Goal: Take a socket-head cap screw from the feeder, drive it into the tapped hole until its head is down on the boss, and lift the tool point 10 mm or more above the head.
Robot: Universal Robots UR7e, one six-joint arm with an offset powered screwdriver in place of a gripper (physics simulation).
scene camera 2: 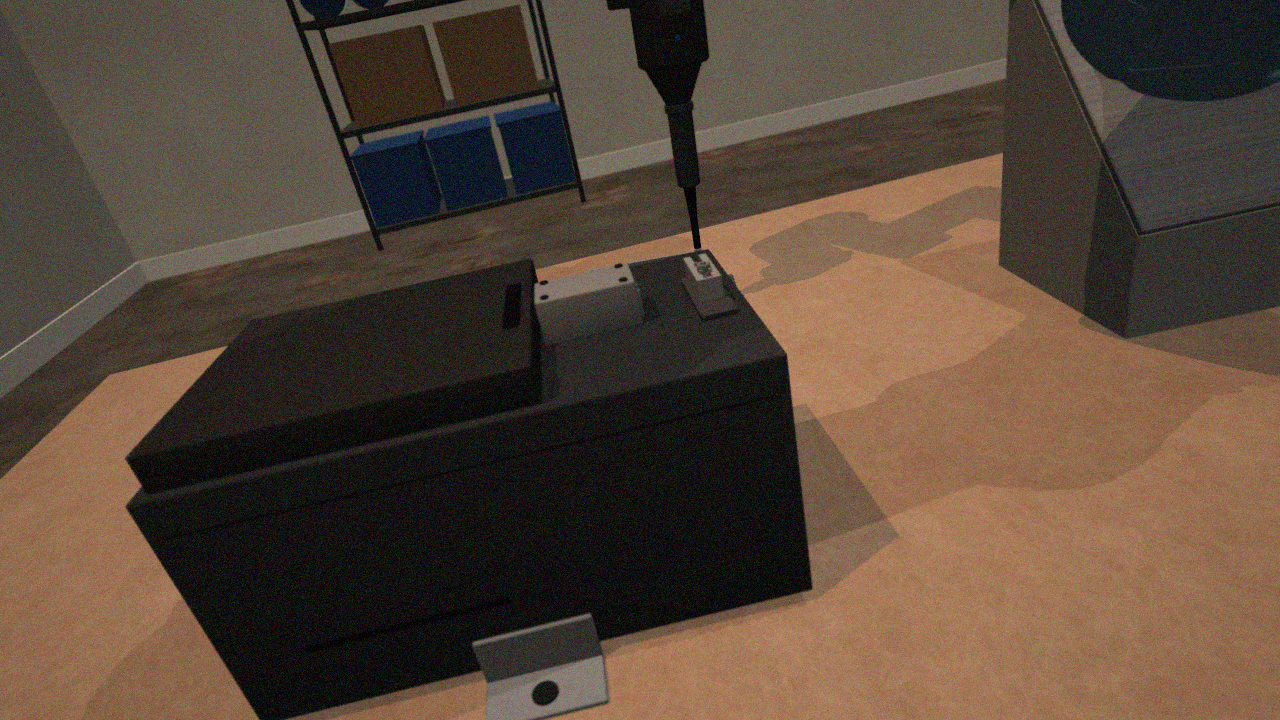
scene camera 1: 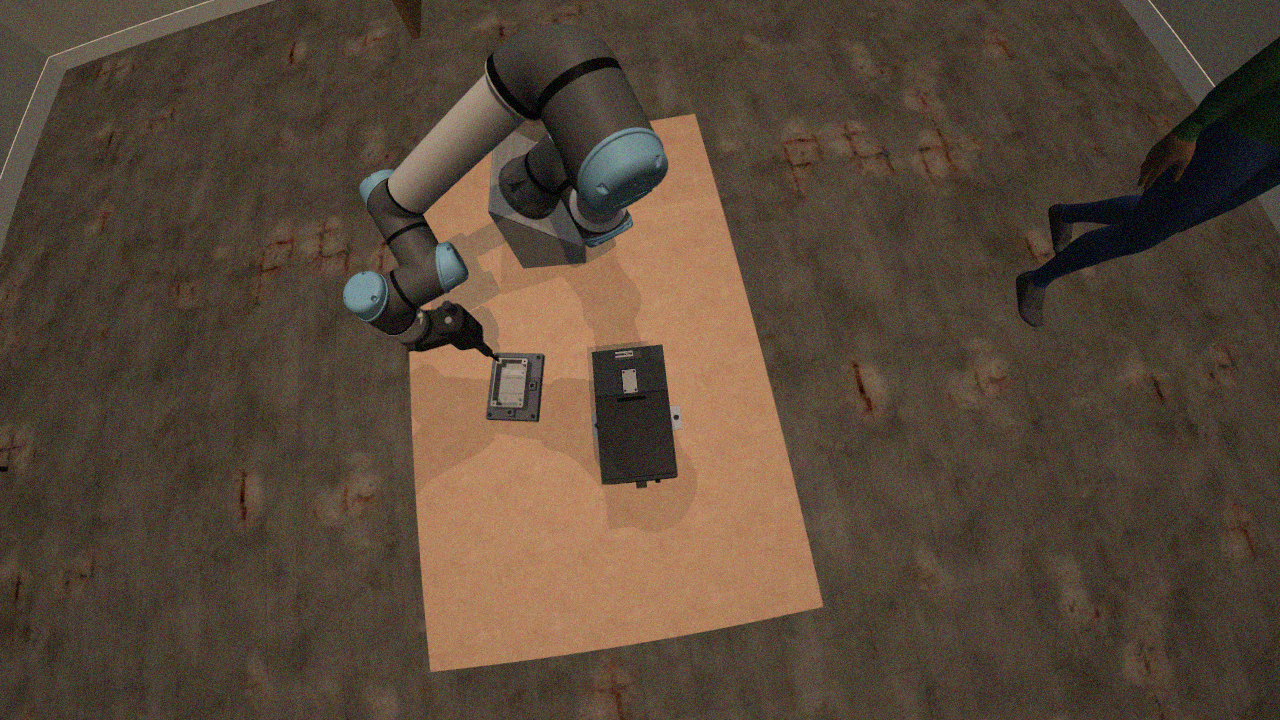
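My screwdriver (scene camera 1: 497,360) (scene camera 2: 697,247) points down. In scene camera 1 its thin tip is at the upper left corner of the light rectangular part (scene camera 1: 512,386), which sits on the dark fixture plate (scene camera 1: 537,402). In scene camera 2 the tip shows beyond the far edge of the black feeder (scene camera 1: 637,443) (scene camera 2: 501,510), where its lower end meets that edge in the picture. The tapped hole, the boss and any screw at the tip are too small or hidden to make out. The feeder stands to the right of the plate, with a small light block (scene camera 2: 702,268) on its top.
An orange-brown mat (scene camera 1: 626,591) lies under the feeder, the plate and the grey robot pedestal (scene camera 1: 550,246) (scene camera 2: 1047,179). A bracket (scene camera 1: 676,425) (scene camera 2: 581,682) juts from the feeder's side. A person (scene camera 1: 1190,192) stands at the right. A shelf rack (scene camera 2: 487,102) stands by the wall.
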